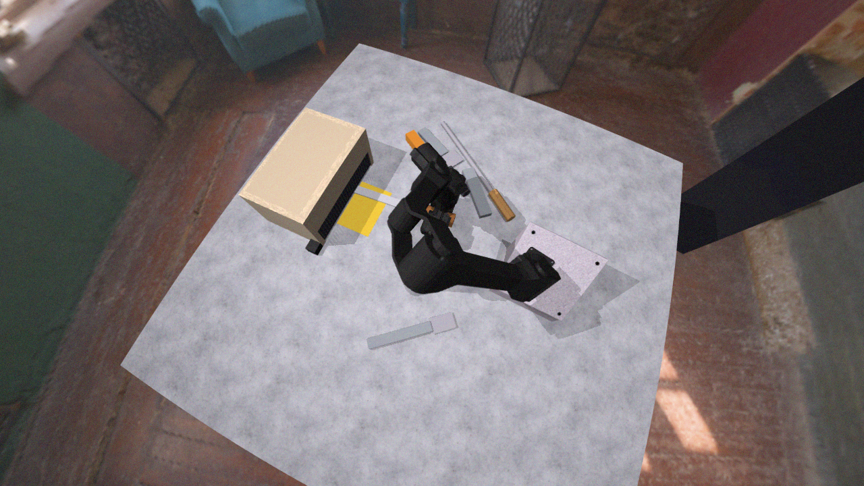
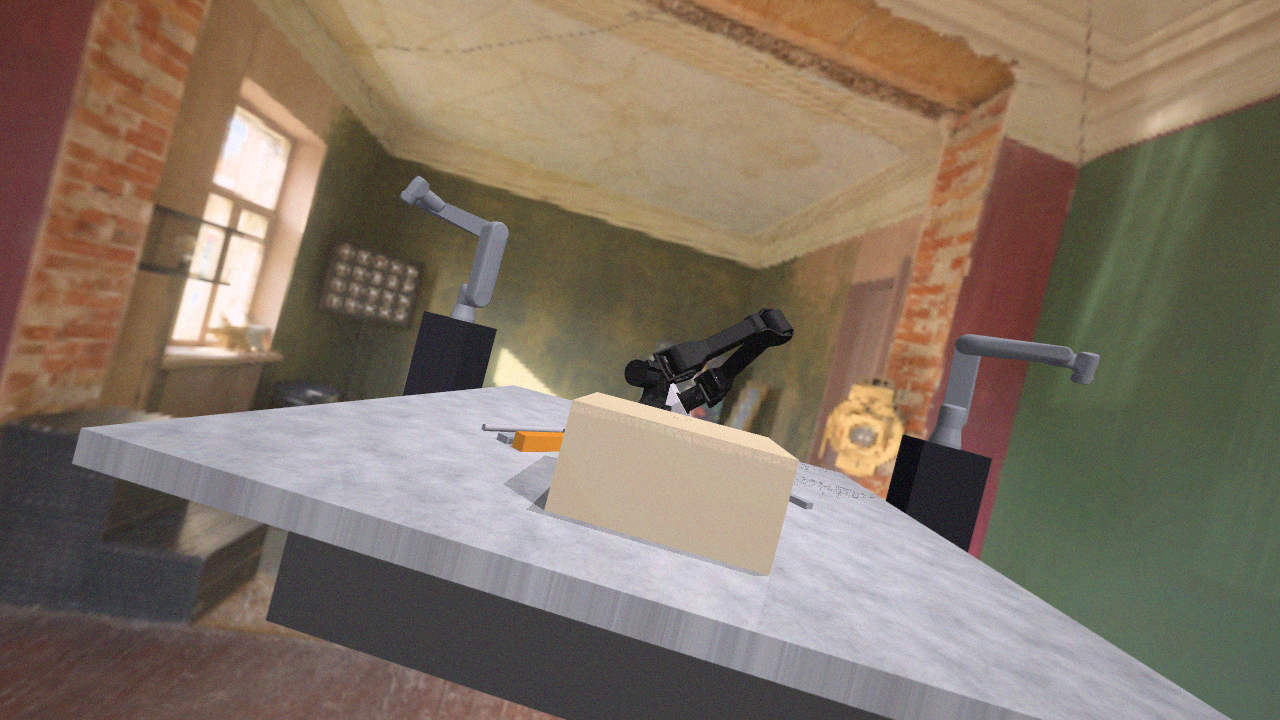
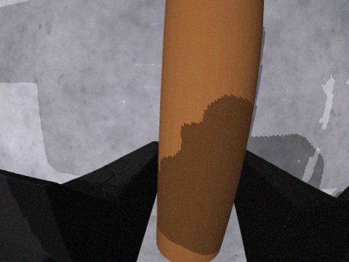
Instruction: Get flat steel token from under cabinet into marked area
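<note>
My gripper tip is now 50 mm past the grey bar and 130 mm to the left of it. Round my gripper tip: flat grey token 360 mm ahead, 110 mm to the left; orange bar 130 mm ahead, 150 mm to the right, 10 mm above; black-handled tool 60 mm ahead, 140 mm to the right.
</note>
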